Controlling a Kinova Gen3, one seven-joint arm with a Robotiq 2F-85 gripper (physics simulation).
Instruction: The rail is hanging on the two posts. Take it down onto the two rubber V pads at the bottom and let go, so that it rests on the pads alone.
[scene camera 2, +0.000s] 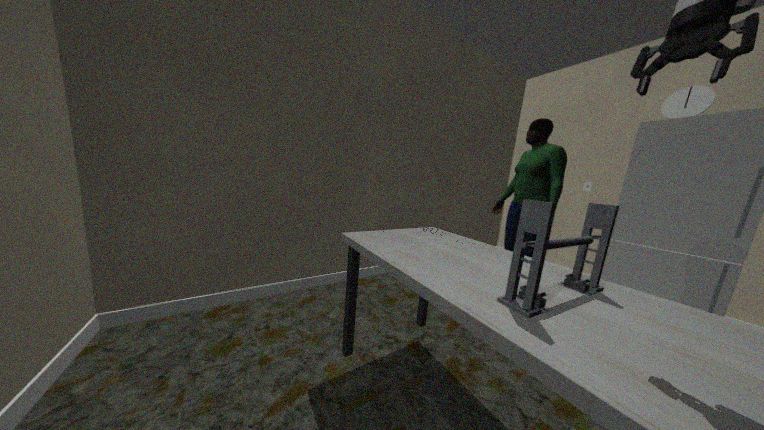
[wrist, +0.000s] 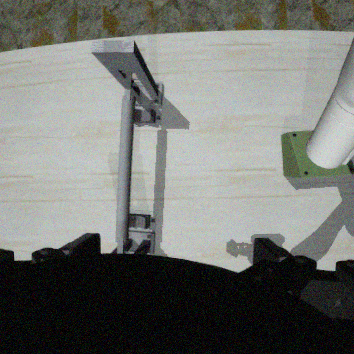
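Seen in the pictures: gripper, fingertip midpoint: (scene camera 2: 674, 89) (wrist: 175, 253); arm's base, link origin: (wrist: 324, 151).
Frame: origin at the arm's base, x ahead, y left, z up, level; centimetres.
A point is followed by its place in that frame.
The grey rail (scene camera 2: 569, 243) {x 42.5, y 10.0, z 8.4 cm} (wrist: 125, 175) {x 43.2, y 9.7, z 9.4 cm} hangs level between two upright slotted posts, the nearer post (scene camera 2: 536, 217) {x 42.4, y 29.4, z 16.3 cm} and the farther post (scene camera 2: 601, 215) {x 44.2, y -10.5, z 16.8 cm} in the scene view. In the wrist view one post (wrist: 119, 64) {x 44.9, y -10.5, z 14.9 cm} shows at the upper left; the other is mostly hidden behind the gripper's dark body. Dark blocks, apparently the V pads, sit low at the nearer foot (scene camera 2: 539, 300) {x 40.7, y 23.5, z -7.0 cm} and the farther foot (scene camera 2: 574, 281) {x 44.6, y -4.0, z -6.7 cm}, below the rail. My gripper (scene camera 2: 679, 83) {x 30.3, y 11.3, z 47.4 cm} (wrist: 175, 253) {x 30.3, y 11.3, z 47.4 cm} is open and empty, high above the table and apart from the rail.
The posts stand on the pale table (scene camera 2: 427, 261) {x 78.6, y 33.0, z -9.4 cm} (wrist: 225, 100) {x 23.4, y -11.6, z -9.4 cm}. A green block (wrist: 300, 155) {x 5.9, y 1.7, z 0.4 cm} stands at the right in the wrist view, with a white arm part (wrist: 330, 140) {x 3.5, y -1.3, z 9.3 cm} over it. A person in green (scene camera 2: 539, 170) stands behind the table. The patterned floor (scene camera 2: 213, 363) lies beyond its edge.
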